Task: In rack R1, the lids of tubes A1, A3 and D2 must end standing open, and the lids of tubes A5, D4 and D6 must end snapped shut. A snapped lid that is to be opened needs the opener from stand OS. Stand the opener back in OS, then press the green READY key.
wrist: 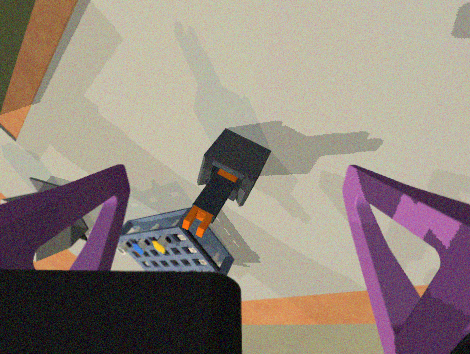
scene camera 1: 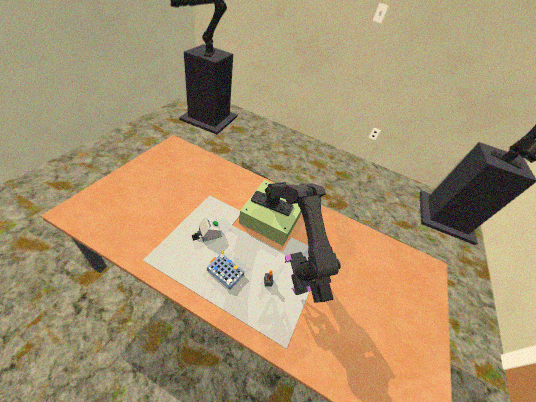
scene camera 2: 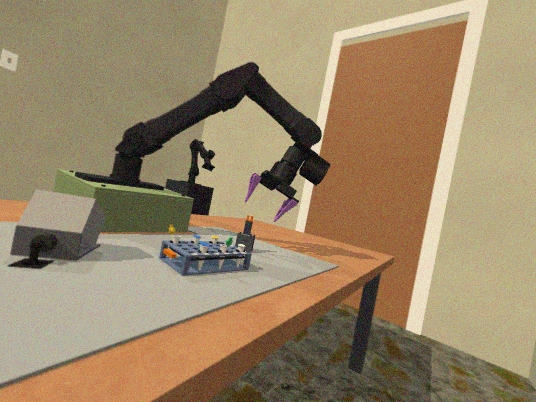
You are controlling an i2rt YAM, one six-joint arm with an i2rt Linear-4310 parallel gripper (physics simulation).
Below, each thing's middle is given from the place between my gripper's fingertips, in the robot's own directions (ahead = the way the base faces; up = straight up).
Labels:
I see the black and orange lid opener (wrist: 206,207) 7 cm to the right of my hand, 5 cm below it and 2 cm ahead of it. From my hand the other things lie so: grey device with green button (scene camera 2: 54,225): 40 cm to the right, 7 cm behind, 5 cm below.

